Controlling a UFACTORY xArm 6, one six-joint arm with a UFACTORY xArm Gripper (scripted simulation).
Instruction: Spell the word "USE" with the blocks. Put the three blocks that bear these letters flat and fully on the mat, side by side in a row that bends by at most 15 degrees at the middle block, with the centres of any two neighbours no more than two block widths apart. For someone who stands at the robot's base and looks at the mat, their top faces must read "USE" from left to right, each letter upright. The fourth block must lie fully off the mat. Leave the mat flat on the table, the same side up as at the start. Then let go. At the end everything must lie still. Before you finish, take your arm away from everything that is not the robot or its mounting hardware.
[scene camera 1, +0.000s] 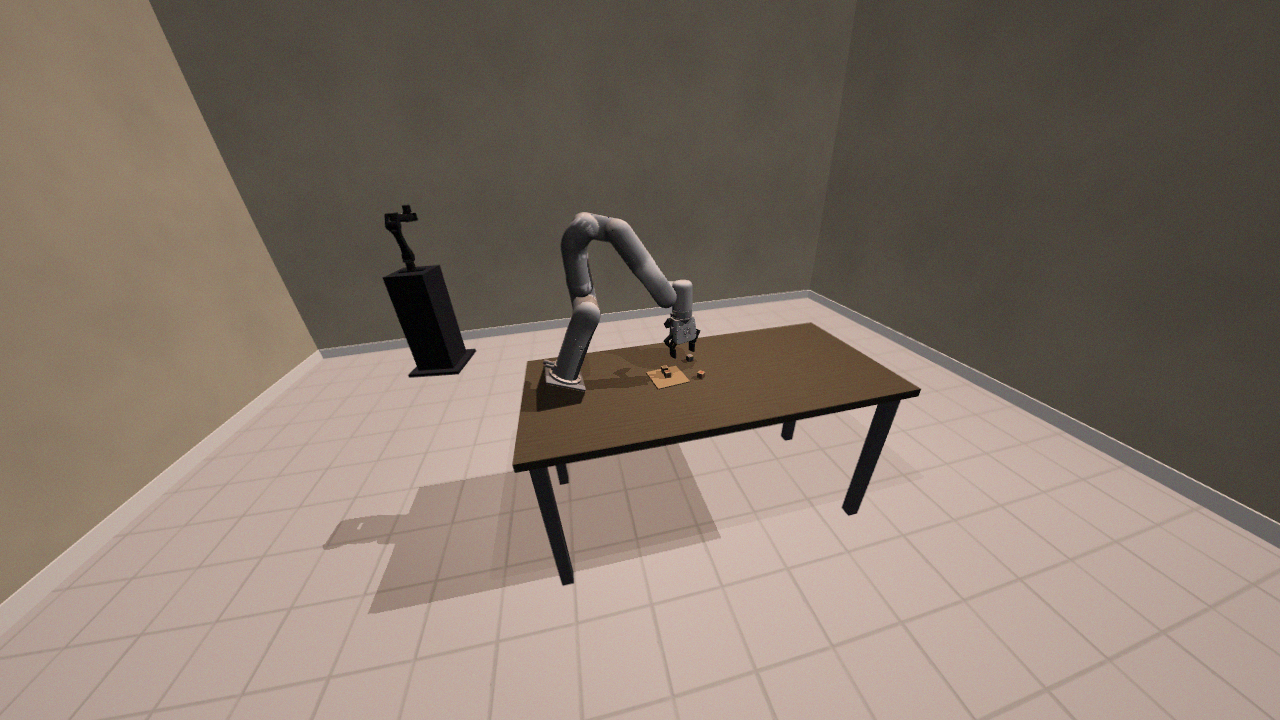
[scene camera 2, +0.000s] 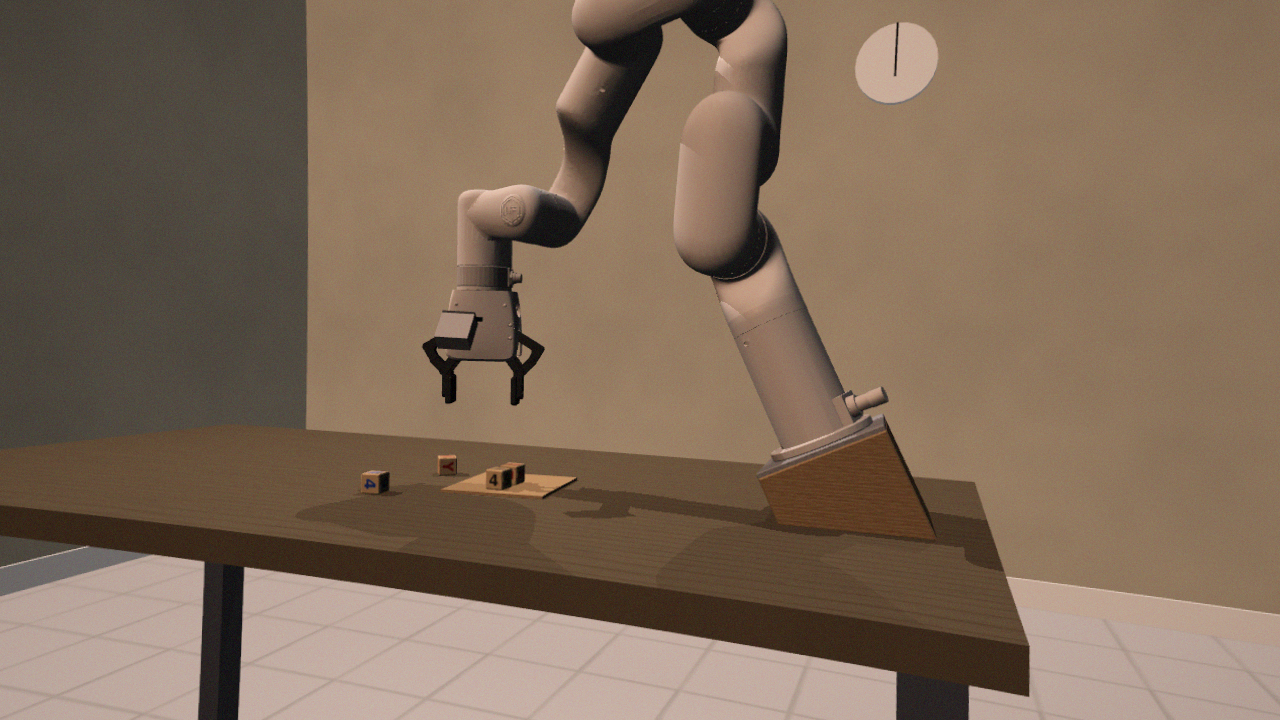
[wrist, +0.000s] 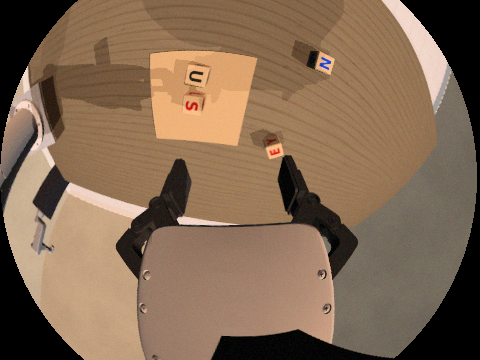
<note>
I see my gripper (scene camera 2: 482, 403) and a tan mat (scene camera 2: 535, 486).
The tan mat shows as well in the wrist view (wrist: 227, 91). My gripper shows as well in scene camera 1 (scene camera 1: 682, 354) and in the wrist view (wrist: 233, 168).
</note>
